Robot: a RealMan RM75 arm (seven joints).
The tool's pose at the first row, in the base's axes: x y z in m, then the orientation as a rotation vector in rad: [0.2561 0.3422 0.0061 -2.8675 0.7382 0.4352]
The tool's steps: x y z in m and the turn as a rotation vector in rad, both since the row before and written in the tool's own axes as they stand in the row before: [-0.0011 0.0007 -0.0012 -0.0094 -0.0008 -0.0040]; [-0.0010 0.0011 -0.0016 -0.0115 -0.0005 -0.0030]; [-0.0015 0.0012 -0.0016 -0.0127 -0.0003 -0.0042]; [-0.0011 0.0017 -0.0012 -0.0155 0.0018 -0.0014]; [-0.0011 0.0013 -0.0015 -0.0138 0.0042 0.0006]
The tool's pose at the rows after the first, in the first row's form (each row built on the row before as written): [0.2551 0.3418 0.0075 -2.8768 0.7321 0.4404]; [0.2541 0.3410 0.0093 -2.8880 0.7275 0.4464]; [0.2527 0.3403 0.0112 -2.9006 0.7210 0.4526]; [0.2513 0.3391 0.0126 -2.9161 0.7189 0.4575]; [0.2502 0.3382 0.0143 -2.9306 0.7201 0.4584]
